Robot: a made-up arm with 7 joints. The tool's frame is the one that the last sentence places. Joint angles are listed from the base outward.
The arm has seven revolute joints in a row. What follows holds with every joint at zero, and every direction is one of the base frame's. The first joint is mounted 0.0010 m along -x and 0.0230 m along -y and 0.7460 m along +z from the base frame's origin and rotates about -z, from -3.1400 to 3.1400 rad. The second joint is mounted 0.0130 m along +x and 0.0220 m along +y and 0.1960 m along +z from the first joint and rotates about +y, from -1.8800 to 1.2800 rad. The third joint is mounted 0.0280 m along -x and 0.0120 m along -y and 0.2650 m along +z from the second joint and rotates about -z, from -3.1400 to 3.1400 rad. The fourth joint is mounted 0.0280 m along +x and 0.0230 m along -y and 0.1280 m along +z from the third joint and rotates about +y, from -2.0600 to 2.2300 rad. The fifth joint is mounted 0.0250 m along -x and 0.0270 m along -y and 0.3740 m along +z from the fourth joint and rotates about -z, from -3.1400 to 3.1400 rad. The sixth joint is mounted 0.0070 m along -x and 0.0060 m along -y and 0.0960 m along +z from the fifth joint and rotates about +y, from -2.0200 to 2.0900 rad. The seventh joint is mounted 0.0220 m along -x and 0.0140 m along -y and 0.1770 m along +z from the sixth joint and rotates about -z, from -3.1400 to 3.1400 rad. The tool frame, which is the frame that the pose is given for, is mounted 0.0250 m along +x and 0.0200 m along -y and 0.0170 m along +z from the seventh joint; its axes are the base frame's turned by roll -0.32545, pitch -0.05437 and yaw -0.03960 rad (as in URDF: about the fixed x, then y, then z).
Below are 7 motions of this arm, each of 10 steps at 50 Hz.
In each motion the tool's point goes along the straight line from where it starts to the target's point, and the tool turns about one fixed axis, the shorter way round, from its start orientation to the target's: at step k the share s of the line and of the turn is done. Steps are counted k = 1, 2, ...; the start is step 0. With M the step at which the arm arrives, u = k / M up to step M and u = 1 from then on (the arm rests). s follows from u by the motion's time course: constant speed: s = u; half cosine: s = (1 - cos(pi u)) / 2; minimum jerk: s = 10 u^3 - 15 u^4 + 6 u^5.
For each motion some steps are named. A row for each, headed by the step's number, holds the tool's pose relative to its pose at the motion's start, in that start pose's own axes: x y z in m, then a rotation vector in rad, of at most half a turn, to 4 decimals.
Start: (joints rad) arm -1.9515 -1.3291 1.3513 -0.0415 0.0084 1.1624 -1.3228
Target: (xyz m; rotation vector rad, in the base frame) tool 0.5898 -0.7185 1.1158 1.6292 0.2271 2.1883
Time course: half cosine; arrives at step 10
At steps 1, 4, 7, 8, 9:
1: 0.0003 -0.0033 0.0015 0.0059 0.0009 0.0003
4: 0.0037 -0.0460 0.0218 0.0829 0.0133 0.0047
7: 0.0085 -0.1057 0.0501 0.1904 0.0306 0.0107
8: 0.0096 -0.1205 0.0571 0.2169 0.0349 0.0122
9: 0.0104 -0.1299 0.0616 0.2340 0.0376 0.0132

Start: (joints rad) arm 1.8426 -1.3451 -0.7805 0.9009 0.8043 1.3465 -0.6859
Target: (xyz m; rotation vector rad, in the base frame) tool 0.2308 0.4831 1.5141 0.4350 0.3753 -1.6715
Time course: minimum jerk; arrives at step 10
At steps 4, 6, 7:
4: -0.0107 -0.0342 -0.0185 0.0562 -0.0243 0.0279
6: -0.0231 -0.0735 -0.0399 0.1208 -0.0523 0.0600
7: -0.0283 -0.0901 -0.0489 0.1481 -0.0641 0.0735

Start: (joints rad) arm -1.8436 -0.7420 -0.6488 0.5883 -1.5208 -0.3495 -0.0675
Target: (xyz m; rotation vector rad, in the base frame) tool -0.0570 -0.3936 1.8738 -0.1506 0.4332 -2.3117
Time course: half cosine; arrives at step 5
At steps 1, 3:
1: -0.0004 -0.0005 -0.0002 0.0021 0.0001 0.0014
3: -0.0026 -0.0035 -0.0015 0.0141 0.0008 0.0096

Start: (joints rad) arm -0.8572 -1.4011 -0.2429 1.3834 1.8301 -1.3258 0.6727
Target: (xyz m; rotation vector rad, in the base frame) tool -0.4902 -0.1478 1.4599 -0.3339 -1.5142 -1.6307
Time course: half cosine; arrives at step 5
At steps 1, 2, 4, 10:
1: 0.0001 0.0000 0.0003 -0.0024 0.0007 -0.0010
2: 0.0002 0.0000 0.0011 -0.0086 0.0024 -0.0036
4: 0.0006 0.0001 0.0030 -0.0225 0.0063 -0.0094
10: 0.0007 0.0001 0.0033 -0.0249 0.0070 -0.0103

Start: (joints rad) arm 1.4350 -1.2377 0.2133 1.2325 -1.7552 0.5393 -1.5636
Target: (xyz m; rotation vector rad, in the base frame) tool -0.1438 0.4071 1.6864 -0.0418 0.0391 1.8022
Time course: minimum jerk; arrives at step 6
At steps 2, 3, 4, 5, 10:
2: 0.0074 -0.0002 -0.0033 -0.0021 0.0107 0.0100
3: 0.0177 -0.0004 -0.0079 -0.0051 0.0254 0.0237
4: 0.0280 -0.0007 -0.0125 -0.0080 0.0402 0.0375
5: 0.0342 -0.0008 -0.0153 -0.0098 0.0491 0.0458
10: 0.0354 -0.0008 -0.0159 -0.0101 0.0509 0.0475

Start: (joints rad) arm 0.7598 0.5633 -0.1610 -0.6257 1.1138 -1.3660 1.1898
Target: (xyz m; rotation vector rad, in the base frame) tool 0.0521 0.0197 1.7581 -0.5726 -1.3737 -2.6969
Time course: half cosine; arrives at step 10
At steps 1, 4, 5, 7, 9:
1: 0.0002 -0.0001 0.0004 -0.0007 -0.0012 0.0026
4: 0.0024 -0.0008 0.0061 -0.0105 -0.0166 0.0367
5: 0.0035 -0.0011 0.0088 -0.0152 -0.0240 0.0532
7: 0.0056 -0.0017 0.0140 -0.0241 -0.0381 0.0844
9: 0.0068 -0.0021 0.0172 -0.0297 -0.0468 0.1037

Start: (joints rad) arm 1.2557 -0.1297 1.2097 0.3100 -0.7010 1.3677 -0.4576
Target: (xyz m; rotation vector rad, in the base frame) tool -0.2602 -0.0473 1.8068 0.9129 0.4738 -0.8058
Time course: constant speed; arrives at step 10
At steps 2, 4, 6, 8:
2: -0.0108 0.0030 -0.0147 -0.0333 -0.0388 0.0065
4: -0.0216 0.0061 -0.0295 -0.0667 -0.0776 0.0130
6: -0.0324 0.0091 -0.0442 -0.1000 -0.1165 0.0195
8: -0.0432 0.0121 -0.0589 -0.1334 -0.1553 0.0260

